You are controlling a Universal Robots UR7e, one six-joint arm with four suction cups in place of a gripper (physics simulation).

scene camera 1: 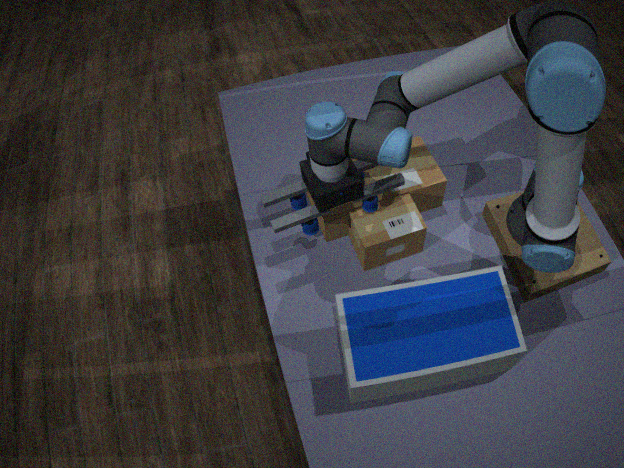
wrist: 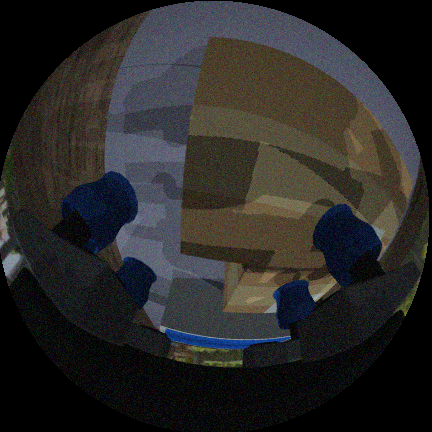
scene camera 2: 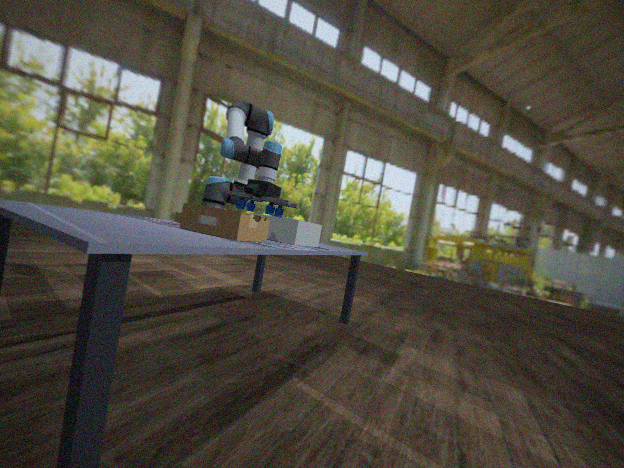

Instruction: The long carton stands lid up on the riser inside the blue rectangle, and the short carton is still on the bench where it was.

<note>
The suction head point(wrist: 106, 204) carries nothing. The cup is 14 cm from the middle of a short carton point(scene camera 1: 396, 230). The table carries a long carton point(scene camera 1: 424, 181) and a riser point(scene camera 1: 398, 339).
The long carton shows as well in the wrist view point(wrist: 273, 142) and in scene camera 2 point(scene camera 2: 239, 226). The riser also shows in the wrist view point(wrist: 193, 314) and in scene camera 2 point(scene camera 2: 295, 232). The short carton is seen too in the wrist view point(wrist: 247, 288).
</note>
